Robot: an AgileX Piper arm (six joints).
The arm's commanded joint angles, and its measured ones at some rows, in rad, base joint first. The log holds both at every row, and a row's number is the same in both.
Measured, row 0: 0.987, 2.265, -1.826, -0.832, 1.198, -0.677
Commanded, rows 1 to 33: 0.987, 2.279, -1.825, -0.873, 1.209, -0.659; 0.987, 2.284, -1.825, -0.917, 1.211, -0.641; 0.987, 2.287, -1.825, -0.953, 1.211, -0.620; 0.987, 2.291, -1.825, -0.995, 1.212, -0.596; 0.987, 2.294, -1.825, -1.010, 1.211, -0.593; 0.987, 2.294, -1.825, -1.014, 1.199, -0.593; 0.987, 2.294, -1.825, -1.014, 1.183, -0.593; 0.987, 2.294, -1.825, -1.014, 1.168, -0.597; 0.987, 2.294, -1.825, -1.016, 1.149, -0.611; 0.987, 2.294, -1.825, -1.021, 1.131, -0.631; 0.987, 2.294, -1.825, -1.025, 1.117, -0.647; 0.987, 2.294, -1.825, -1.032, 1.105, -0.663; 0.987, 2.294, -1.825, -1.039, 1.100, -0.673; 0.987, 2.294, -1.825, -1.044, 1.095, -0.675; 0.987, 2.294, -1.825, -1.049, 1.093, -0.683; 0.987, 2.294, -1.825, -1.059, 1.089, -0.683; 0.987, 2.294, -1.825, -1.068, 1.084, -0.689; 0.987, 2.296, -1.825, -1.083, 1.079, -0.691; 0.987, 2.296, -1.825, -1.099, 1.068, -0.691; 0.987, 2.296, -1.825, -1.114, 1.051, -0.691; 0.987, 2.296, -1.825, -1.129, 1.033, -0.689; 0.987, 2.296, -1.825, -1.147, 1.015, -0.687; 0.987, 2.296, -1.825, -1.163, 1.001, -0.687; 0.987, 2.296, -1.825, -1.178, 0.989, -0.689; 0.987, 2.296, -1.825, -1.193, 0.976, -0.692; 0.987, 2.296, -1.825, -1.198, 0.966, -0.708; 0.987, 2.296, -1.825, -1.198, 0.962, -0.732; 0.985, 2.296, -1.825, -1.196, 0.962, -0.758; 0.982, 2.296, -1.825, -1.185, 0.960, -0.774; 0.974, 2.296, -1.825, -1.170, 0.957, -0.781; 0.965, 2.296, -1.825, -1.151, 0.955, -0.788; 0.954, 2.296, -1.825, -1.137, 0.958, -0.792; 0.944, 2.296, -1.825, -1.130, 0.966, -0.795
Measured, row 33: 0.983, 2.297, -1.826, -1.163, 0.958, -0.762
